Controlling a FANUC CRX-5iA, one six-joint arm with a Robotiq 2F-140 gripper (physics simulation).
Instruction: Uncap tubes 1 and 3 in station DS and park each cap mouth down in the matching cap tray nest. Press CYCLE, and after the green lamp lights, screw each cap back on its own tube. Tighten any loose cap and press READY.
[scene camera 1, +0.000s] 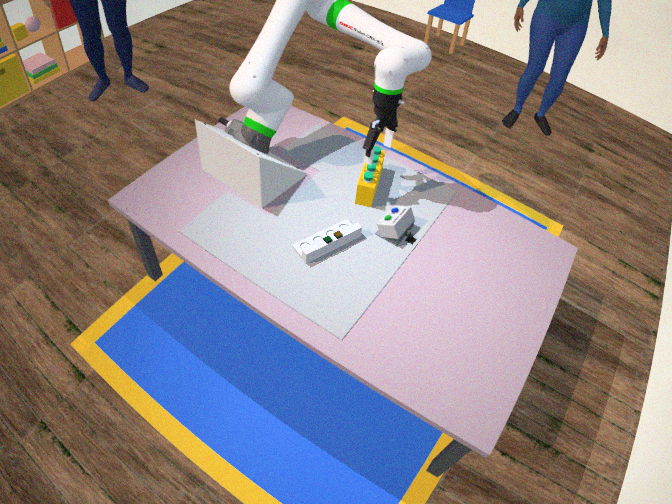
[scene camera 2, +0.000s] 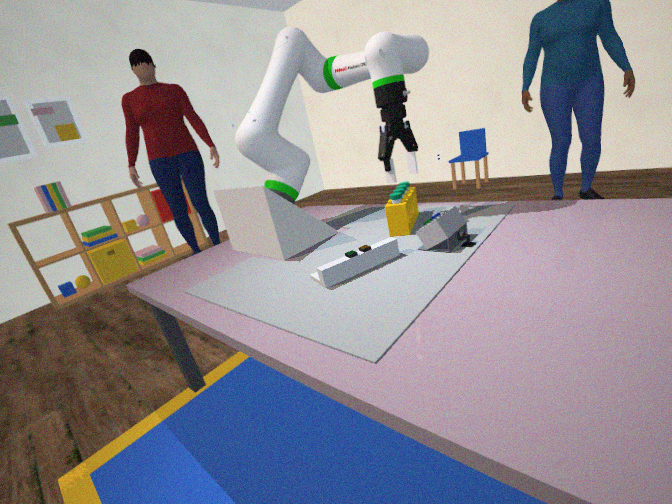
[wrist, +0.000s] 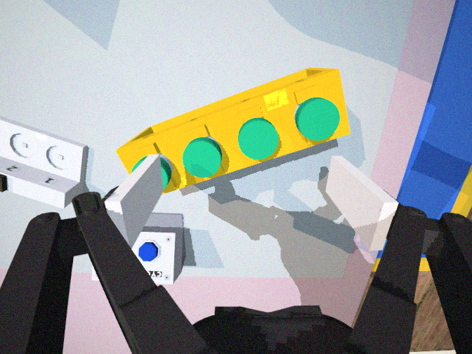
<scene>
gripper: scene camera 1; scene camera 2; wrist 245, 173
same spot on gripper: (scene camera 2: 386, 143) = (scene camera 1: 373, 138)
same spot on grey button box: (scene camera 2: 443, 232) = (scene camera 1: 396, 234)
</scene>
